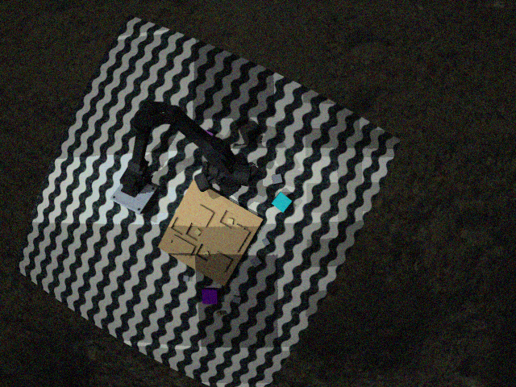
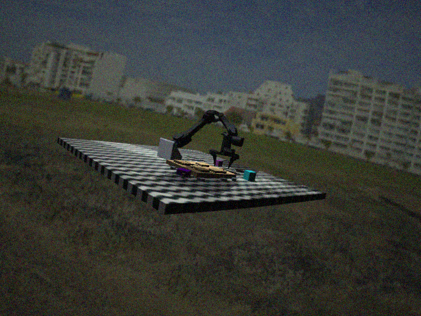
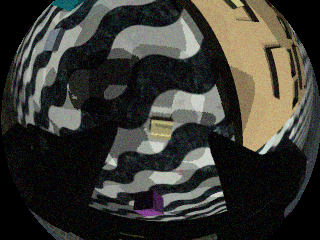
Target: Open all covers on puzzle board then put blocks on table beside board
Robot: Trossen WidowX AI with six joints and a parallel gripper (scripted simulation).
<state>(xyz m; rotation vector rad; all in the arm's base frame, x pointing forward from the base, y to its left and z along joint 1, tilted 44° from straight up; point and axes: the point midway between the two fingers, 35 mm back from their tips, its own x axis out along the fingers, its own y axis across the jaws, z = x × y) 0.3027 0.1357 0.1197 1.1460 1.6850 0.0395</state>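
My gripper tip is now 240 mm to the left of the tan puzzle board and 30 mm short of it. The rest, counted from my gripper tip: grey bit: 190 mm ahead, 50 mm to the left, 10 mm below; then teal block: 230 mm ahead, 20 mm to the right, 10 mm above; then purple block: 460 mm to the right, 120 mm ahead.
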